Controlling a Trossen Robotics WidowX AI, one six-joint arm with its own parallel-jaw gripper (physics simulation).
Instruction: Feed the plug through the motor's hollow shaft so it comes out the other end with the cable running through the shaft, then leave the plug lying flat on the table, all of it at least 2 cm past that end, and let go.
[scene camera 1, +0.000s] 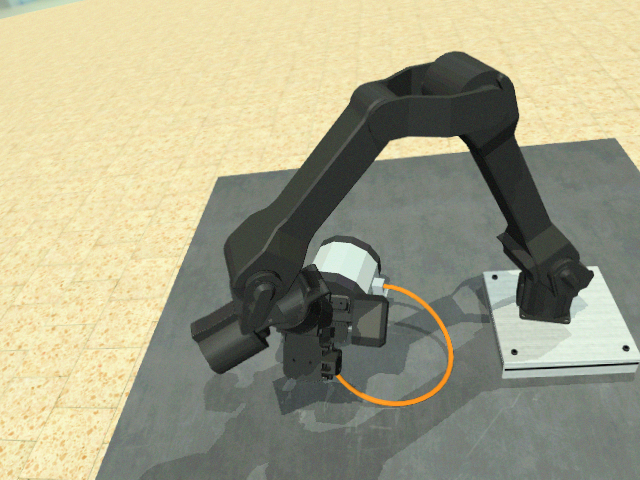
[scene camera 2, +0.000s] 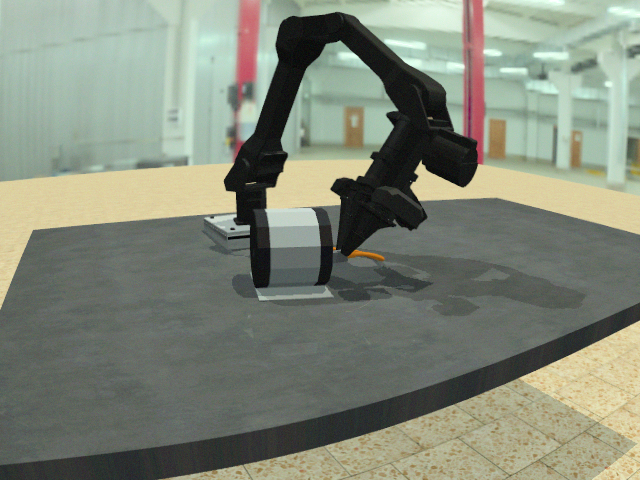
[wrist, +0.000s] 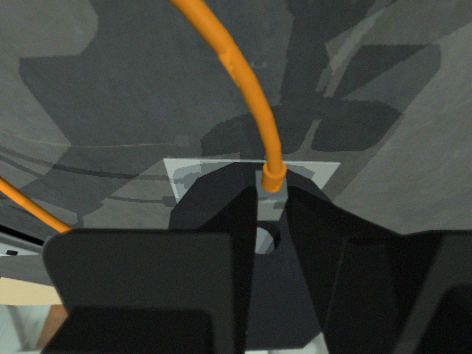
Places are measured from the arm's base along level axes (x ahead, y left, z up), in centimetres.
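Pixels of known places: gripper, fingertip midpoint: (scene camera 1: 326, 322) (scene camera 2: 341, 253) (wrist: 270, 195); arm's base, link origin: (scene camera 1: 543, 304).
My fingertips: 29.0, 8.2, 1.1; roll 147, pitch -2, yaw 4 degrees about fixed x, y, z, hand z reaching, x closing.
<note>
For each thing: its top centre in the pictures, then the offset to it from my fingertips, as dx, dy, dz. "pt": a spot on its surface instead. Level surfaces: height alone.
- pale cylinder, top centre: (wrist: 250, 343) (scene camera 2: 288, 209) (scene camera 1: 337, 257) -0.7, -7.1, +6.0
- light foot plate, top centre: (wrist: 246, 196) (scene camera 2: 288, 283) -0.4, -7.1, -4.0
- grey plug, top centre: (wrist: 269, 212) (scene camera 2: 335, 250) +0.1, -0.8, +0.5
- small white block, surface spot: (scene camera 1: 378, 285) pt -6.4, -6.2, +1.8
- dark table, surface height: dz -4.2
The motor, a pale cylinder (scene camera 1: 345, 257) (scene camera 2: 294, 235) with dark end caps, lies on its side on a light foot plate (scene camera 2: 294, 293) (wrist: 326, 171). In the wrist view its dark end face (wrist: 285, 300) shows the round shaft opening (wrist: 265, 241). My gripper (scene camera 2: 343, 253) (wrist: 270, 195) is shut on the grey plug (wrist: 270, 211), close in front of that face. The plug appears beside the opening, outside the shaft; whether it touches the face I cannot tell. The orange cable (scene camera 1: 450, 351) (scene camera 2: 368, 254) (wrist: 251, 92) leaves the plug's rear and loops to a small white block (scene camera 1: 378, 285) on the motor. The gripper hides the plug in scene camera 1.
The arm's metal base plate (scene camera 1: 563, 341) (scene camera 2: 219, 225) stands on the dark table (scene camera 1: 429, 439) (scene camera 2: 155, 361), on the right in scene camera 1. The cable loop bulges toward it. The table's edge runs beyond the arm's wrist on the left in scene camera 1.
</note>
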